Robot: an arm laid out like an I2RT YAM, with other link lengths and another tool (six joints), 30 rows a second.
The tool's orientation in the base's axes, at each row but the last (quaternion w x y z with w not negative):
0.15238 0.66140 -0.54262 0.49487
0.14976 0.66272 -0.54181 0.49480
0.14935 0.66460 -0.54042 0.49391
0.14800 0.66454 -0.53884 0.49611
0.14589 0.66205 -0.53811 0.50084
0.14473 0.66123 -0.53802 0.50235
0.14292 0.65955 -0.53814 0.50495
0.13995 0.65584 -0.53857 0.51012
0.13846 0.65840 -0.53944 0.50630
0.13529 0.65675 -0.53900 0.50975
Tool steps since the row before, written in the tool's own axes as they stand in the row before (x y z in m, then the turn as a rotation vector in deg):
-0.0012 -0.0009 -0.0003 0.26 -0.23 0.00
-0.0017 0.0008 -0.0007 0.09 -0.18 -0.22
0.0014 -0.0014 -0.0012 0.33 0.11 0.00
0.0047 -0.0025 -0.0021 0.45 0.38 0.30
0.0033 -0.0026 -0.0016 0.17 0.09 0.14
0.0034 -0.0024 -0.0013 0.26 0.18 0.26
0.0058 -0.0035 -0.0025 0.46 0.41 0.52
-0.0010 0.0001 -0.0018 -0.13 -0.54 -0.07
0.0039 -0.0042 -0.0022 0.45 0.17 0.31
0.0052 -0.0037 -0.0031 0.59 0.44 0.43
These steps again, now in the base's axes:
0.0007 0.0012 -0.0005 0.18 -0.06 0.29
-0.0009 0.0012 -0.0013 0.04 0.18 0.24
0.0005 0.0006 0.0022 -0.12 -0.23 0.23
0.0008 -0.0002 0.0057 -0.21 -0.62 0.10
0.0012 0.0003 0.0043 -0.02 -0.23 0.04
0.0011 -0.0001 0.0042 -0.04 -0.41 0.03
0.0012 -0.0001 0.0071 -0.12 -0.80 0.00
-0.0009 0.0018 -0.0001 0.44 0.33 0.12
0.0021 0.0010 0.0057 -0.03 -0.55 0.17
0.0010 0.0007 0.0070 -0.21 -0.82 0.13

